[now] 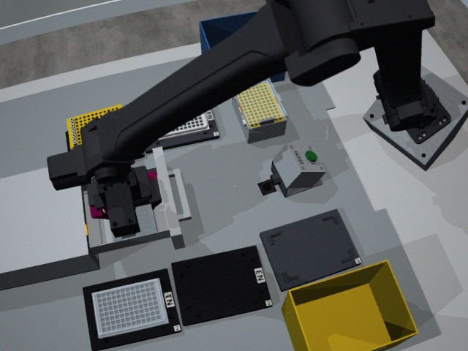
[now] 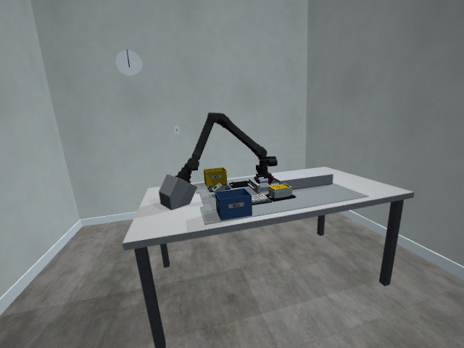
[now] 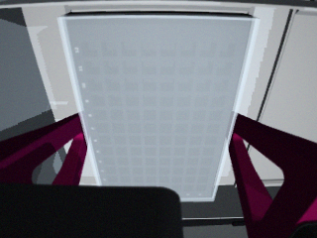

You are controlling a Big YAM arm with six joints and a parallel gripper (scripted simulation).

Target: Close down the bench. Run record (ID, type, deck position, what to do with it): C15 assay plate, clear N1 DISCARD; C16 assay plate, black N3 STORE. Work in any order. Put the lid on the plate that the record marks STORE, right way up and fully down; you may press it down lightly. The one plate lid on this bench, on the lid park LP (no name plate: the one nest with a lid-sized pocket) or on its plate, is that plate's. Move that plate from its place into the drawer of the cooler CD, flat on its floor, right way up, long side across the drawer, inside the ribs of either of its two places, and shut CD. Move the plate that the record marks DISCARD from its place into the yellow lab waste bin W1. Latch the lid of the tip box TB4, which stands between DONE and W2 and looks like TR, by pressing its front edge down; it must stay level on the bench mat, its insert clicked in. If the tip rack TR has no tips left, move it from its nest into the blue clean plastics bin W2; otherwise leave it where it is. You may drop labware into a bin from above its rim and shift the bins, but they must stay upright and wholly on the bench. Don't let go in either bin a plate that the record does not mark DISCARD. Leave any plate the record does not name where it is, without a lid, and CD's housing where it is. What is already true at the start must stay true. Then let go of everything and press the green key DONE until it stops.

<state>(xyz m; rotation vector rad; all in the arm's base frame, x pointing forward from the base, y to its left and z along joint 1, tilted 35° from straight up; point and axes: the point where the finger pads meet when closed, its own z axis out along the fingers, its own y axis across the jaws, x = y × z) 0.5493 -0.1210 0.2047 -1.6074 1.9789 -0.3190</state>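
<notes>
My hand is right at the plate lid. Round my hand: cooler drawer 40 mm ahead, 10 mm to the right; then black plate right at my hand; then cooler CD 160 mm ahead, 30 mm to the right.
</notes>
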